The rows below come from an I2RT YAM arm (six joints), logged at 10 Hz.
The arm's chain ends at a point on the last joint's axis. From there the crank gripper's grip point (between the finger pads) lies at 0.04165 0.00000 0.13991 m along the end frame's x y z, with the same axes.
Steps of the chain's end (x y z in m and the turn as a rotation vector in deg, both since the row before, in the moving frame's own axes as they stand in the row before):
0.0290, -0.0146, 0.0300, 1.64, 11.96, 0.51
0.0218, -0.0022, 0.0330, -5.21, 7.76, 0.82
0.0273, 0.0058, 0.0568, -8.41, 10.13, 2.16
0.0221, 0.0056, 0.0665, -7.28, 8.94, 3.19
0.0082, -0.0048, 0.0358, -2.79, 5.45, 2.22
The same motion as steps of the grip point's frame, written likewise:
0.0571, -0.0180, 0.0183, 1.64, 11.96, 0.51
0.0402, 0.0109, 0.0255, -5.21, 7.76, 0.82
0.0508, 0.0276, 0.0457, -8.41, 10.13, 2.16
0.0427, 0.0257, 0.0571, -7.28, 8.94, 3.19
0.0211, 0.0038, 0.0310, -2.79, 5.45, 2.22

